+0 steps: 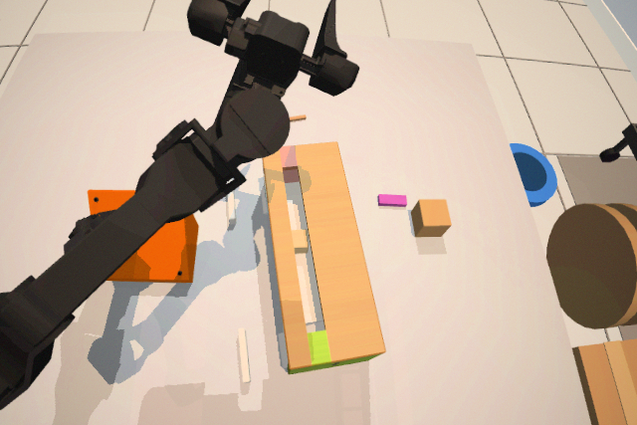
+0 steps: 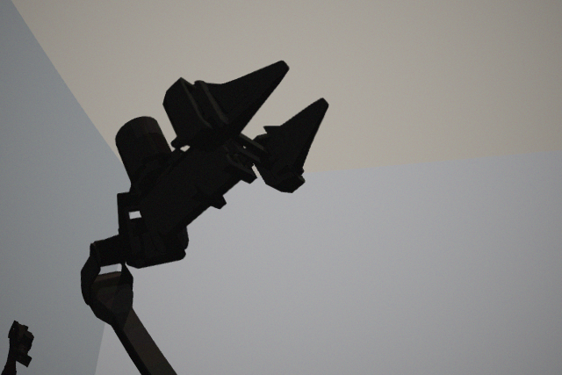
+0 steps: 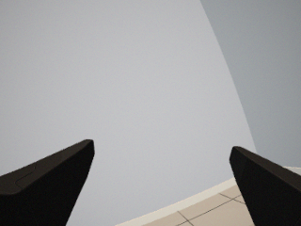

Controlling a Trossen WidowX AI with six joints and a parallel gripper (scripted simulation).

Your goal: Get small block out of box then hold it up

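My gripper tip is 10 mm past the olive-tan block, 160 mm to the left of it and 390 mm above it. Also, from my gripper tip: box (20 mm behind, 170 mm to the right, 410 mm below); then thin brown stick (20 mm behind, 180 mm to the left, 470 mm below).
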